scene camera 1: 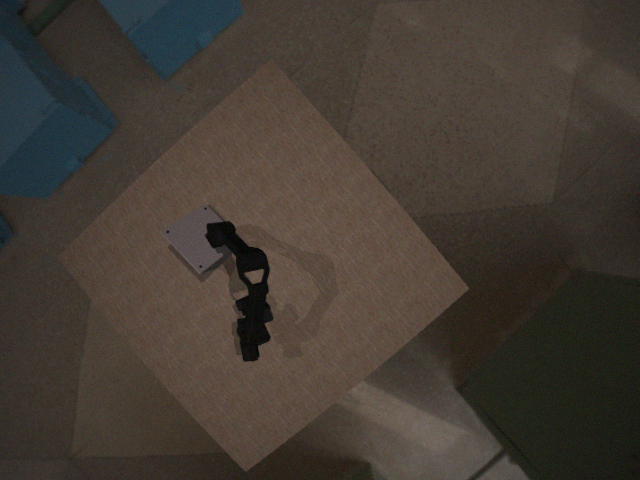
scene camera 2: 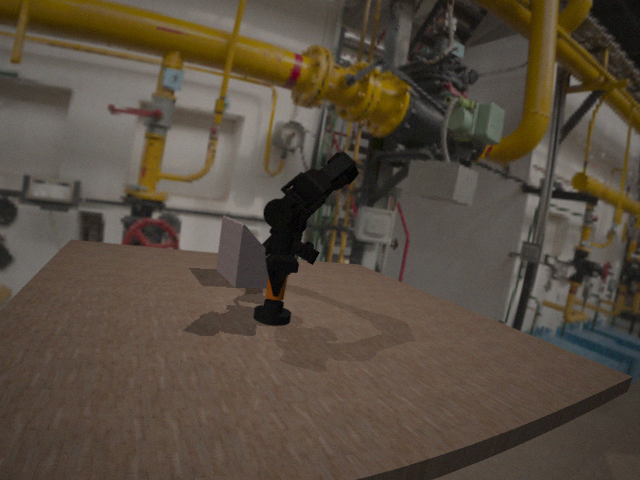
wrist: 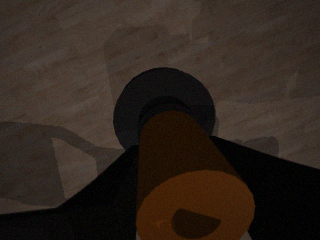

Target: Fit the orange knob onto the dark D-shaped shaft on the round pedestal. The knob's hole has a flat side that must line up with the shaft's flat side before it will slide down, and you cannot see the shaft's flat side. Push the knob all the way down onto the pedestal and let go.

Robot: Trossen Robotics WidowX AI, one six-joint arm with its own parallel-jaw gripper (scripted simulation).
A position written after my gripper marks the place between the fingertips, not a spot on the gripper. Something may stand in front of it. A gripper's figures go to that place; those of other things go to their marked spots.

Scene:
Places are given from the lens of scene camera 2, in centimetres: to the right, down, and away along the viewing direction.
my gripper (scene camera 2: 275,293): -10, 12, 86
dark round pedestal (scene camera 2: 272,312): -10, 16, 84

